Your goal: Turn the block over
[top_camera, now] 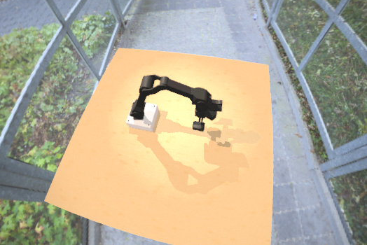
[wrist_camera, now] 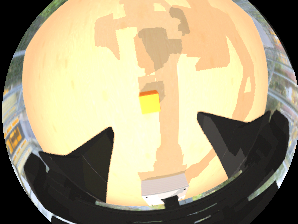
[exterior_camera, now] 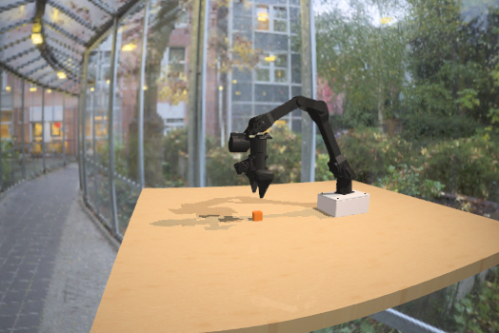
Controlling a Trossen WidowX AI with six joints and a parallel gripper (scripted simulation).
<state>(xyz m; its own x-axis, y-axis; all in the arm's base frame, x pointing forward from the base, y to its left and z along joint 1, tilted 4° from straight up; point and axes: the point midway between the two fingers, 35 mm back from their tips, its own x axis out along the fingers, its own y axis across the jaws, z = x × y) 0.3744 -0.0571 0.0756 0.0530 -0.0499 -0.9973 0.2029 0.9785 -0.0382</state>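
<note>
Now: the small orange block 80 mm below my gripper tip and 10 mm behind it.
</note>
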